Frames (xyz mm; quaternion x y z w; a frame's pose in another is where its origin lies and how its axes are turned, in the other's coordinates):
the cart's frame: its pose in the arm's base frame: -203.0 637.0 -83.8 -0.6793 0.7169 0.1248 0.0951
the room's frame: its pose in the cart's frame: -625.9 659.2 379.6 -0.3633 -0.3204 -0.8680 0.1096
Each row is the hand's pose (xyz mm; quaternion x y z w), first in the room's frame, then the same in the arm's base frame.
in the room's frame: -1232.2 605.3 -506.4 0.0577 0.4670 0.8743 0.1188
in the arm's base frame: -19.5 273.0 280.2 0.7805 -0.6057 0.1515 0.0318
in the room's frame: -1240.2 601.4 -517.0 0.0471 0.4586 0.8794 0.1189
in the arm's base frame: -14.9 270.6 293.0 0.7811 -0.6040 0.1513 0.0461
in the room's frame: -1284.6 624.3 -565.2 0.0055 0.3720 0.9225 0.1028
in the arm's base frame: 35.8 240.6 329.7 0.7641 -0.6174 0.1181 0.1449
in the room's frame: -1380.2 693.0 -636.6 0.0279 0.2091 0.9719 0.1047
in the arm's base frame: 137.0 159.3 375.7 0.7254 -0.6430 -0.0135 0.2451
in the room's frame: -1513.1 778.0 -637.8 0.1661 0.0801 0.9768 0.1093
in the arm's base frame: 202.9 16.2 383.1 0.6646 -0.6872 -0.1861 0.2268
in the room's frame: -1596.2 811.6 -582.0 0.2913 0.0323 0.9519 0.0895
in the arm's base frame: 191.1 -86.9 363.3 0.6041 -0.7280 -0.2820 0.1601
